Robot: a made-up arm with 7 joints.
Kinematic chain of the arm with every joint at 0, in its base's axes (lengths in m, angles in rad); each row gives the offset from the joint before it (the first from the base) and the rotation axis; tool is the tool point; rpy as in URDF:
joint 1: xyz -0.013 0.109 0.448 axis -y
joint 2: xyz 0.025 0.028 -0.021 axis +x
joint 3: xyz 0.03 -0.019 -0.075 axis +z
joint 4: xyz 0.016 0 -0.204 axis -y
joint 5: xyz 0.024 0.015 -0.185 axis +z
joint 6: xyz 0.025 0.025 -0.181 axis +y
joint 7: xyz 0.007 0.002 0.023 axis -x
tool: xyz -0.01 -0.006 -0.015 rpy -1.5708 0 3.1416
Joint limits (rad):
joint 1: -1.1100..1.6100
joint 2: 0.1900..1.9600
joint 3: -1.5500..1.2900
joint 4: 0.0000..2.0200
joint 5: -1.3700..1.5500
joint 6: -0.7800..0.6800
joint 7: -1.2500..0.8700
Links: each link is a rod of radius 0.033 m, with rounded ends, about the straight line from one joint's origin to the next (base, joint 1, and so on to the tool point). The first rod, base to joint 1, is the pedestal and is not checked.
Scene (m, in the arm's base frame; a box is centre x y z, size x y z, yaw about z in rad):
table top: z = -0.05
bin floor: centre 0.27 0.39 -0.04 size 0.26 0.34 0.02 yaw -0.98
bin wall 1: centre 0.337 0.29 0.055 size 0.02 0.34 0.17 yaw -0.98
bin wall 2: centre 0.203 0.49 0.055 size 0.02 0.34 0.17 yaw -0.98
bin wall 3: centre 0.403 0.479 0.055 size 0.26 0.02 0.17 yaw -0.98
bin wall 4: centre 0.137 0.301 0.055 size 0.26 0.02 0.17 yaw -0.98
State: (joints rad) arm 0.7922 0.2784 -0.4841 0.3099 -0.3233 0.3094 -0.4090
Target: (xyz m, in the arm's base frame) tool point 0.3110 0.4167 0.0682
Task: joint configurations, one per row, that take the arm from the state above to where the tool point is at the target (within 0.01 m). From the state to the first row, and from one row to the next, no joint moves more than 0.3 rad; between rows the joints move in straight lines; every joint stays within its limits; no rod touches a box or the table.
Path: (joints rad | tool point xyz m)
1: 0.6944 0.5378 -0.5741 0.5287 -0.3408 0.3137 -0.4040 | 0.5634 0.3169 0.1913
2: 0.5967 0.7972 -0.6640 0.7475 -0.3582 0.3180 -0.3990 | 0.5266 0.3721 0.2086
3: 0.4989 1.0567 -0.7540 0.9664 -0.3757 0.3223 -0.3940 | 0.4828 0.4032 0.2208
4: 0.4011 1.3161 -0.8440 1.1852 -0.3931 0.3265 -0.3890 | 0.4325 0.4173 0.2264
5: 0.3034 1.5755 -0.9340 1.4040 -0.4106 0.3308 -0.3840 | 0.3749 0.4206 0.2283
6: 0.2056 1.8349 -1.0239 1.6228 -0.4281 0.3351 -0.3790 | 0.3110 0.4167 0.2321
7: 0.1468 1.5782 -0.9950 1.3966 -0.4157 0.3311 -0.3804 | 0.3200 0.4242 0.1540
8: 0.0879 1.3215 -0.9660 1.1705 -0.4032 0.3271 -0.3819 | 0.3110 0.4167 0.0682

